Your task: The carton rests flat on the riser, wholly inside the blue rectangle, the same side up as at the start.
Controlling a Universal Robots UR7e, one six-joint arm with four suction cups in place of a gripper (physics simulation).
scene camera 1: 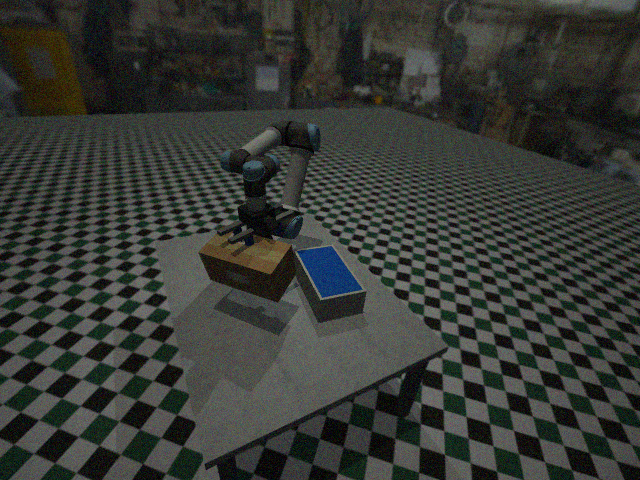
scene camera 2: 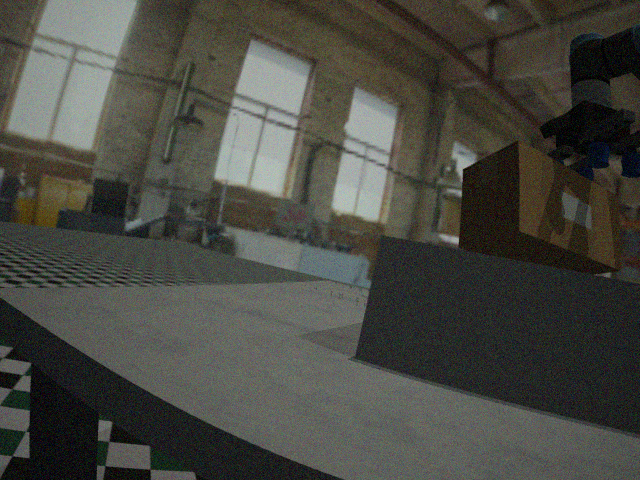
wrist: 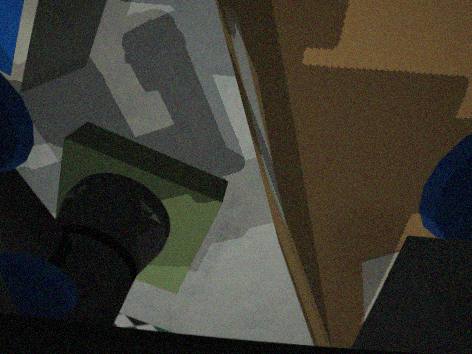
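Where they show: hand, tool point: [scene camera 1: 258, 234] [scene camera 2: 591, 179] [wrist: 212, 237]; arm's base, link origin: [wrist: 119, 217].
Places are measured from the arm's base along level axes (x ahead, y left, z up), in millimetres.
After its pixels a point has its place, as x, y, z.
The brown carton [scene camera 1: 242, 272] {374, -265, 193} [scene camera 2: 491, 211] {435, -116, 151} [wrist: 350, 150] {301, -157, 263} hangs above the table beside the riser, somewhat tilted, its shadow below it. It has a pale label on one long side. My suction gripper [scene camera 1: 257, 235] {253, -135, 249} [scene camera 2: 604, 161] is over one end of its top and is shut on it. In the wrist view one blue cup is over the carton and two are past its edge; the exact contact is hidden. The grey riser [scene camera 1: 341, 308] {559, 68, -3} [scene camera 2: 491, 320] {476, 202, 10} [wrist: 60, 40] {232, 67, 17} stands to the carton's right in scene camera 1. The blue rectangle [scene camera 1: 330, 271] {408, 124, 64} [wrist: 6, 30] {242, 86, 64} on its top has a pale border.
The grey table [scene camera 1: 330, 361] {704, -100, -56} [scene camera 2: 232, 351] {680, 245, -56} bears the riser. A green block [wrist: 197, 235] {6, -116, -2} stands near the gripper in the wrist view, partly behind a dark round part. The arm rises behind the carton in scene camera 1. The checkered floor surrounds the table.
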